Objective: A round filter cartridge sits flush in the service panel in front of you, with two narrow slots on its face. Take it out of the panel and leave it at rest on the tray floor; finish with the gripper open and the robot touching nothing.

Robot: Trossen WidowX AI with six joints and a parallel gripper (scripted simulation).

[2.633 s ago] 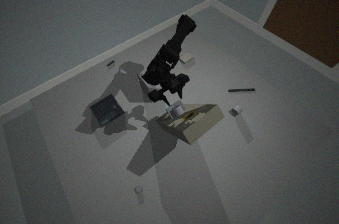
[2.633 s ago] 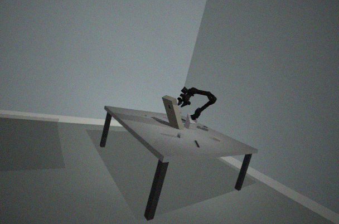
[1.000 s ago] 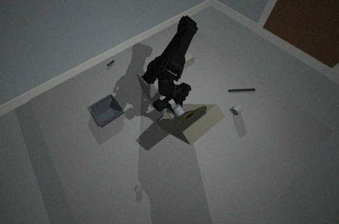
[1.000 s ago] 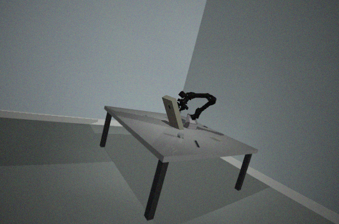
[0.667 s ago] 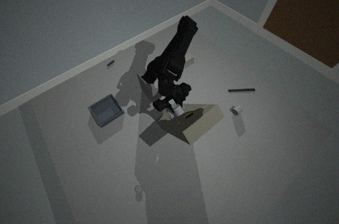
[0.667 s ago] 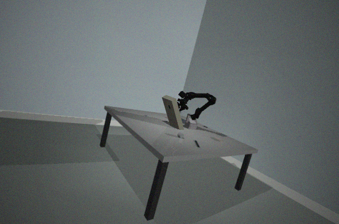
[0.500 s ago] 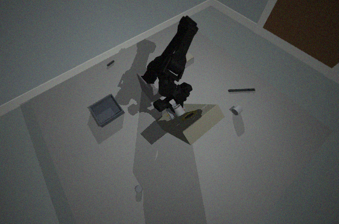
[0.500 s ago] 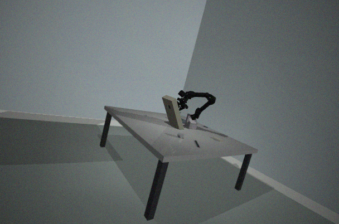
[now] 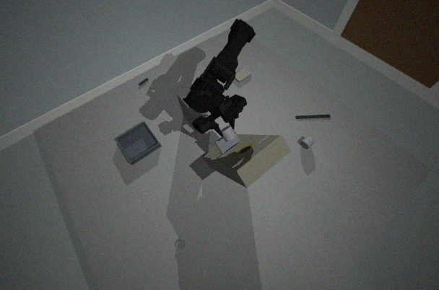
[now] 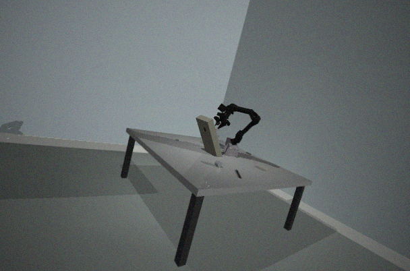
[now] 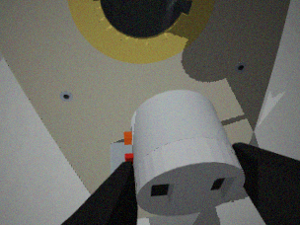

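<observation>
My gripper tip is 330 mm past the tray, 260 mm to the left of it and 230 mm above it. Also, from my gripper tip: beige service panel (80 mm below, 50 mm ahead); round filter cartridge (right at my gripper tip); grey cylinder (360 mm to the right, 240 mm below, 130 mm ahead).
</observation>
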